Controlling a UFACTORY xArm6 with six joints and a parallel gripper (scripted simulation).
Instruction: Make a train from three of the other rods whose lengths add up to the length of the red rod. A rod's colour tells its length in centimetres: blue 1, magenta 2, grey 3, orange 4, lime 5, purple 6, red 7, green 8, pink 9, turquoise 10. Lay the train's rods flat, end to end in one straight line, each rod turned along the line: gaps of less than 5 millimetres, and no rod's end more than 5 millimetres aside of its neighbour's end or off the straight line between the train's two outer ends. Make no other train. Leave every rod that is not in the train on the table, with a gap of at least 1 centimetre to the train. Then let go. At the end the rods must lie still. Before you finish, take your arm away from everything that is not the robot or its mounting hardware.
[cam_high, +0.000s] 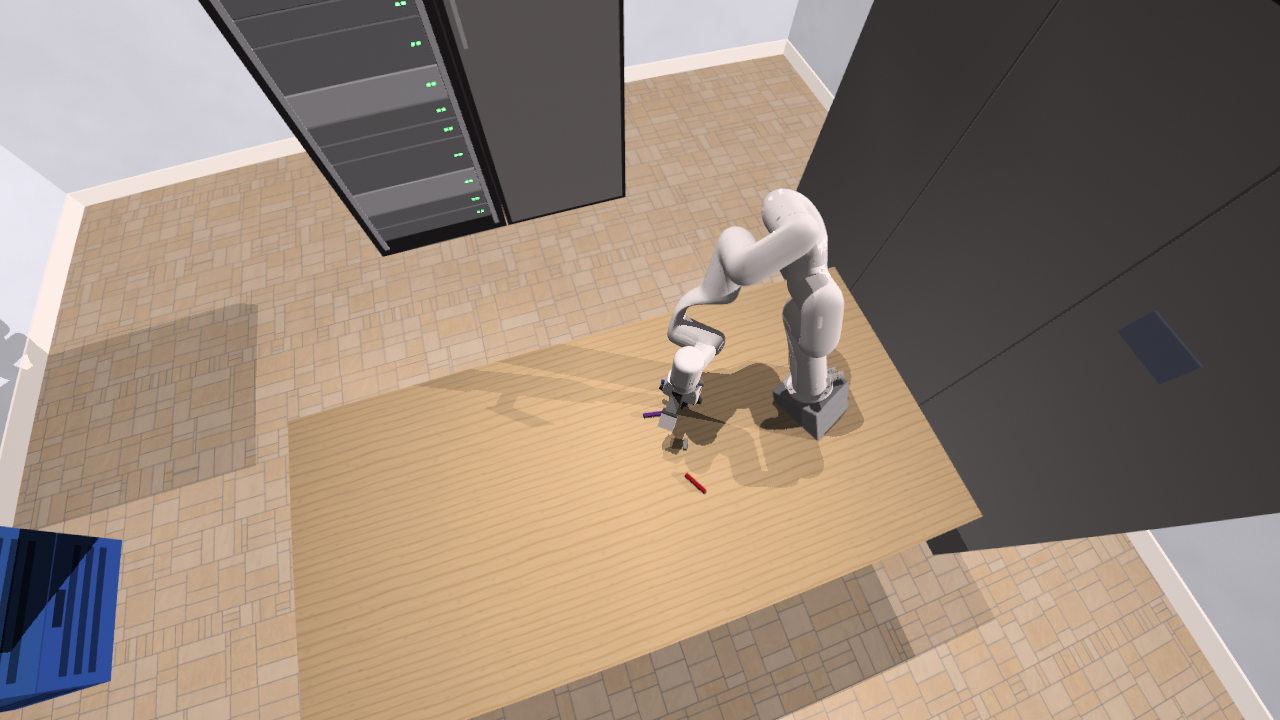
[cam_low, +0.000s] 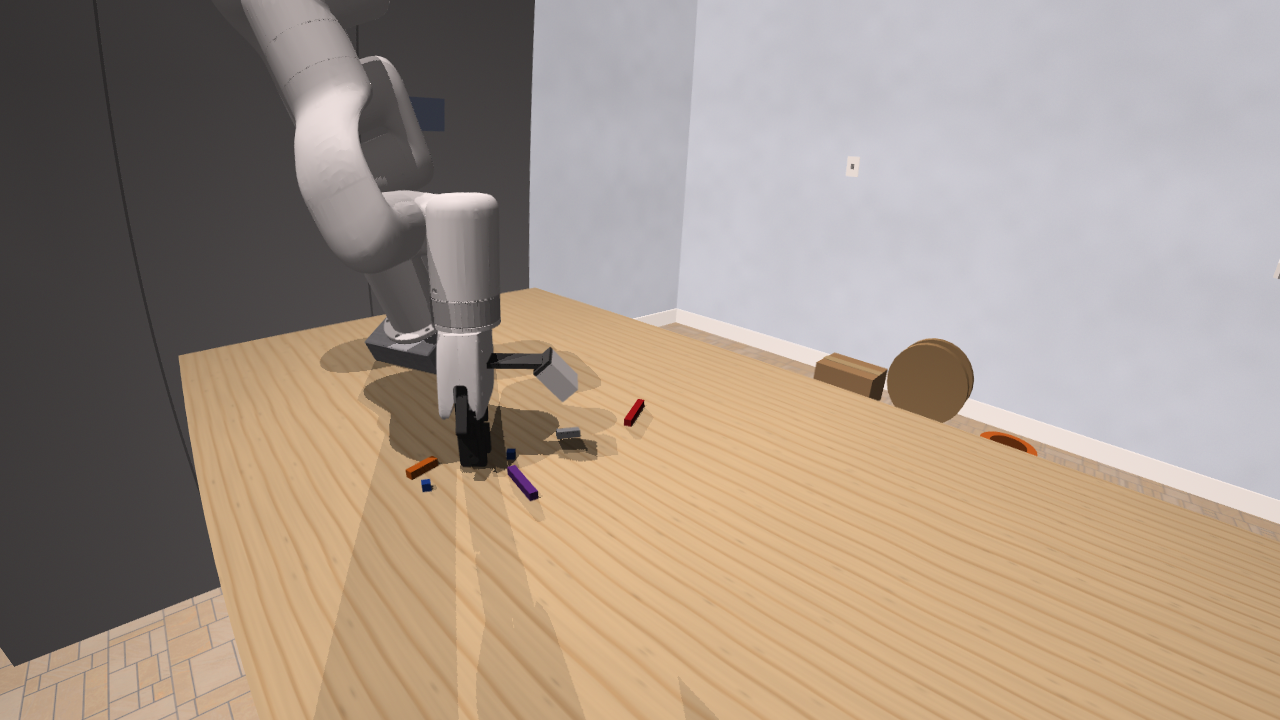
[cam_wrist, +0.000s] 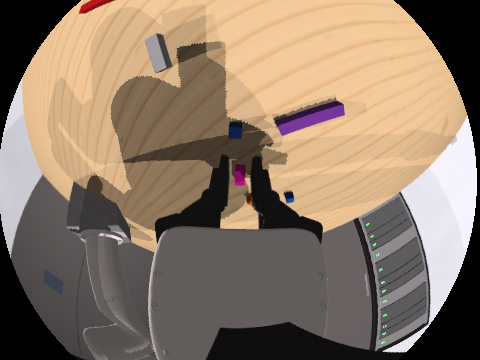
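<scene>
My gripper is now 2 cm above the magenta rod and 1 cm to the left of it. From my hand the other things lie so: purple rod 8 cm ahead, 2 cm to the left, 2 cm below; then orange rod 7 cm to the right, 2 cm below, 1 cm behind; then grey rod 12 cm to the left, 2 cm below, 1 cm ahead.
</scene>
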